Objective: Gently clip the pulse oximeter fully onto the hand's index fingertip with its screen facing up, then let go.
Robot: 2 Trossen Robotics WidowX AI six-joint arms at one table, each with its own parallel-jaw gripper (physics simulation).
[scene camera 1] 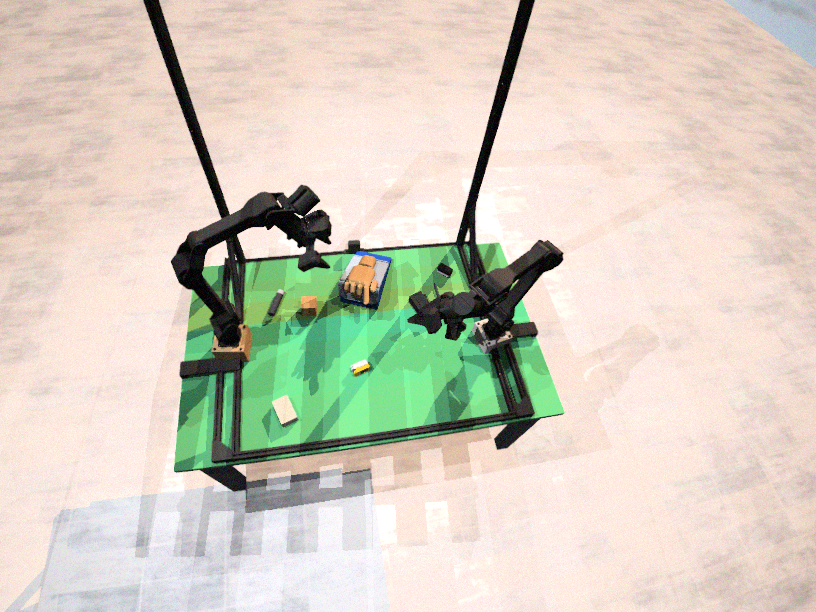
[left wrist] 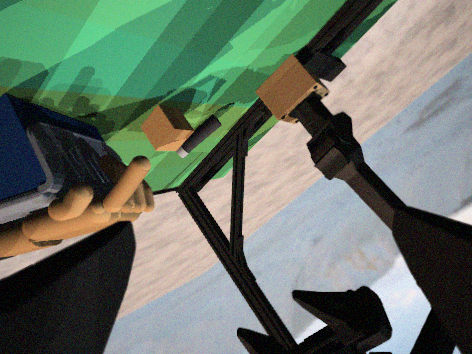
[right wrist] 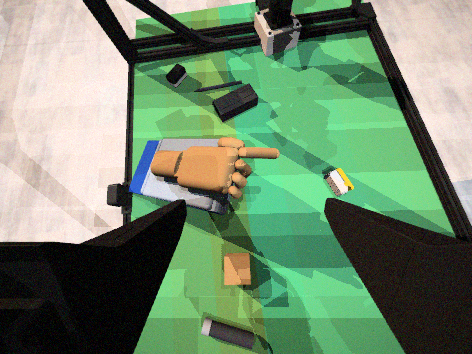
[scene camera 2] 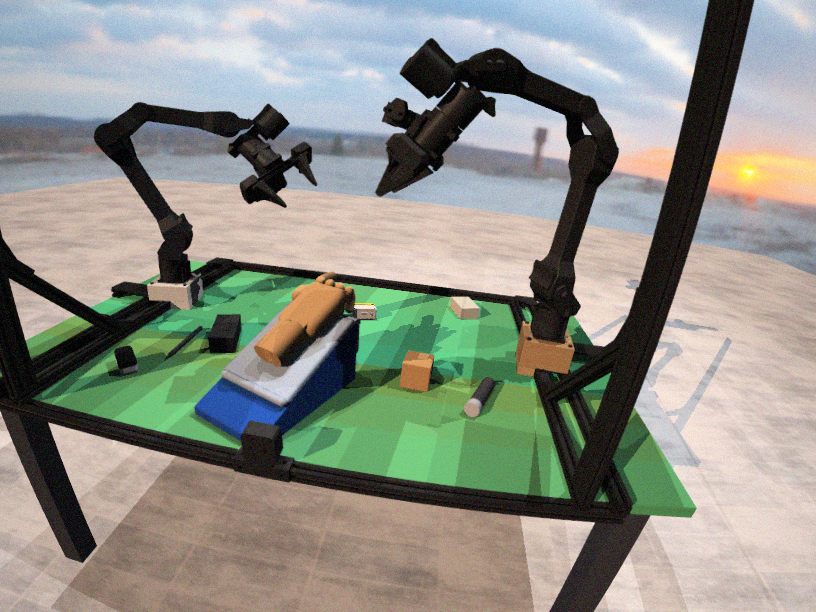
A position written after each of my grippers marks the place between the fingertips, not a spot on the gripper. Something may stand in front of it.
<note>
My left gripper (scene camera 2: 301,195) is open and holds nothing. My right gripper (scene camera 2: 385,193) is open, holding nothing. The table carries a tan cube (scene camera 2: 416,373) and a dark cylinder with white tip (right wrist: 211,328). Further things: an index fingertip (left wrist: 139,167) and a blue and grey block (scene camera 2: 251,389).
The tan cube is seen too in the left wrist view (left wrist: 166,128) and in the right wrist view (right wrist: 236,265). My left gripper also shows in scene camera 1 (scene camera 1: 413,315) and in the left wrist view (left wrist: 264,227). My right gripper is seen too in scene camera 1 (scene camera 1: 329,255), in the left wrist view (left wrist: 264,313) and in the right wrist view (right wrist: 255,205).
</note>
